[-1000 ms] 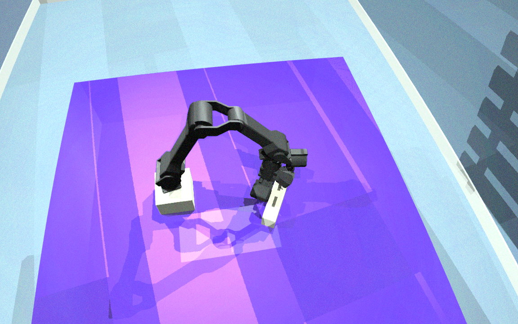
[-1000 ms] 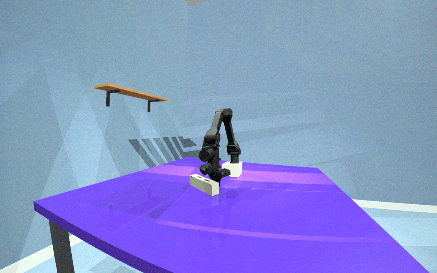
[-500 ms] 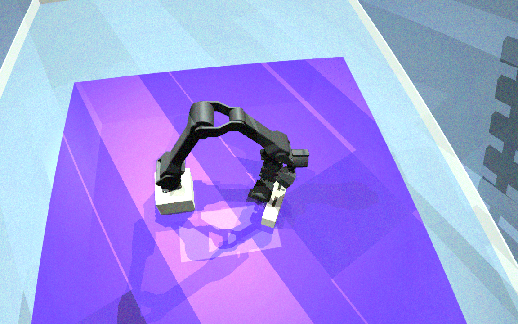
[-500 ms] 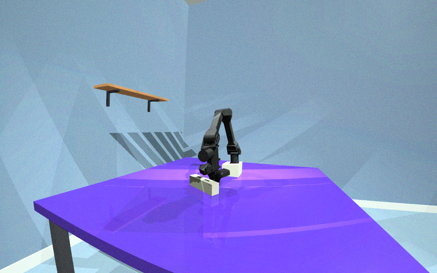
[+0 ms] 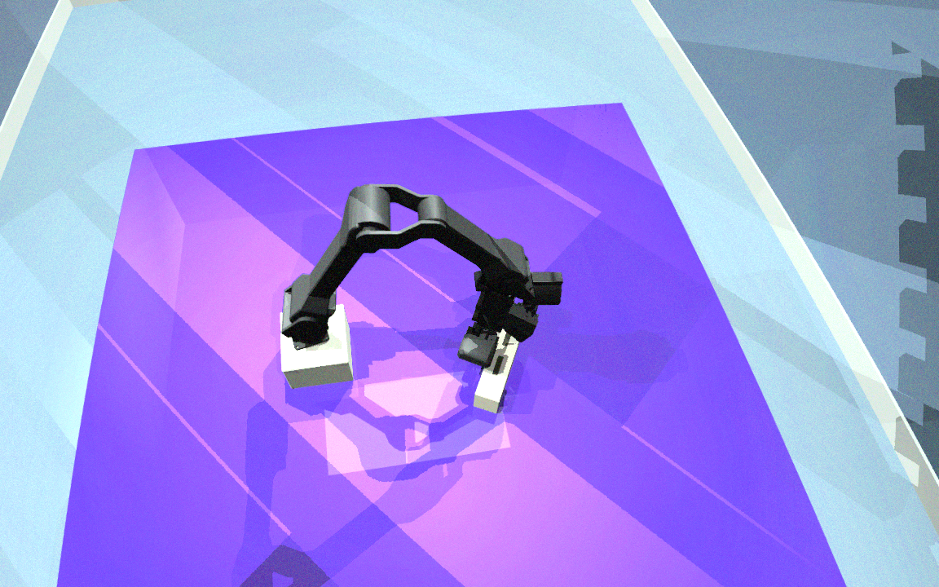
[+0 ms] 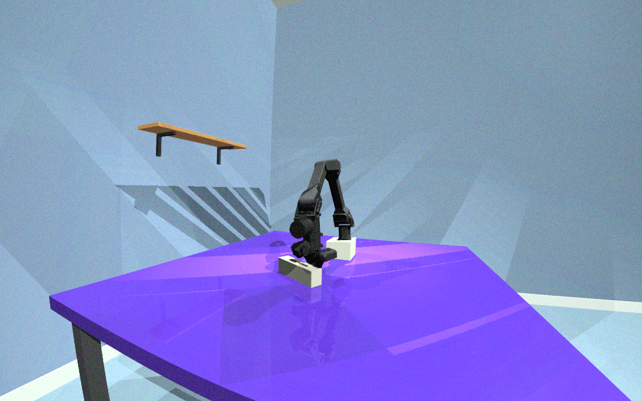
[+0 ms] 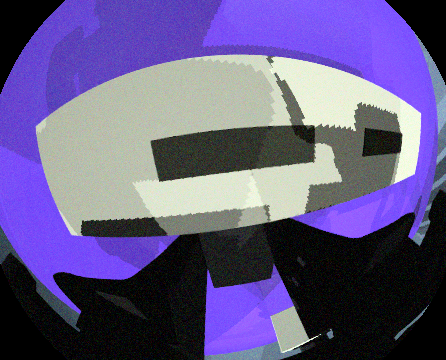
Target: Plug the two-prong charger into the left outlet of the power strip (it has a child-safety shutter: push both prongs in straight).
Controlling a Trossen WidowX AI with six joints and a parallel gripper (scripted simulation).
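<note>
The dark charger lies 10 mm ahead of my gripper tip, 10 mm to the right of it and 10 mm above it.
</note>
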